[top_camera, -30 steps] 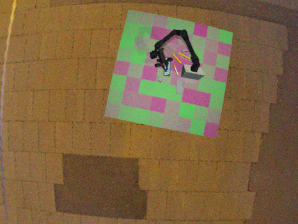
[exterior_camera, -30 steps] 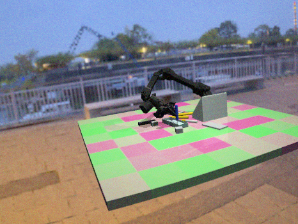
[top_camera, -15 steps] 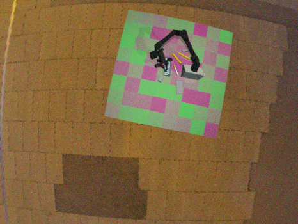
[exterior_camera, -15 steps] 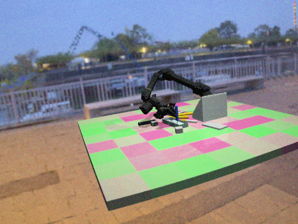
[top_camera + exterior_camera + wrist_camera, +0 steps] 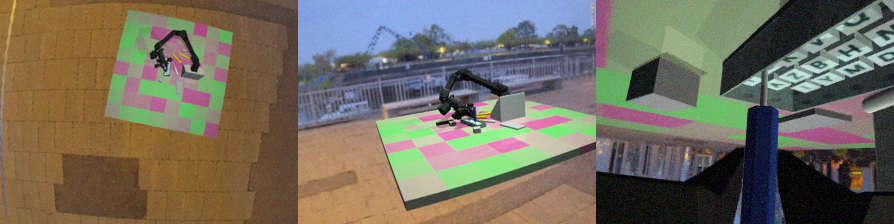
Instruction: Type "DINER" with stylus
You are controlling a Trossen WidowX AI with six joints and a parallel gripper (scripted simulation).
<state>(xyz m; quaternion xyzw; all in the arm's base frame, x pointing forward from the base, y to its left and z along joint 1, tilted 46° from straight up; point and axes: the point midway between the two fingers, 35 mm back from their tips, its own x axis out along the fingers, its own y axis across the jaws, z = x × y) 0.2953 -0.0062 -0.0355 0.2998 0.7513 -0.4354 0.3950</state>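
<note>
Now: gripper tip 11 cm past the white pen, 7 cm to the left of it and 6 cm above it. Round my gripper tip: blue stylus: 1 cm below; flat grey slab: 19 cm behind, 13 cm to the left, 6 cm below; black bar: 21 cm to the right, 13 cm ahead, 6 cm below.
</note>
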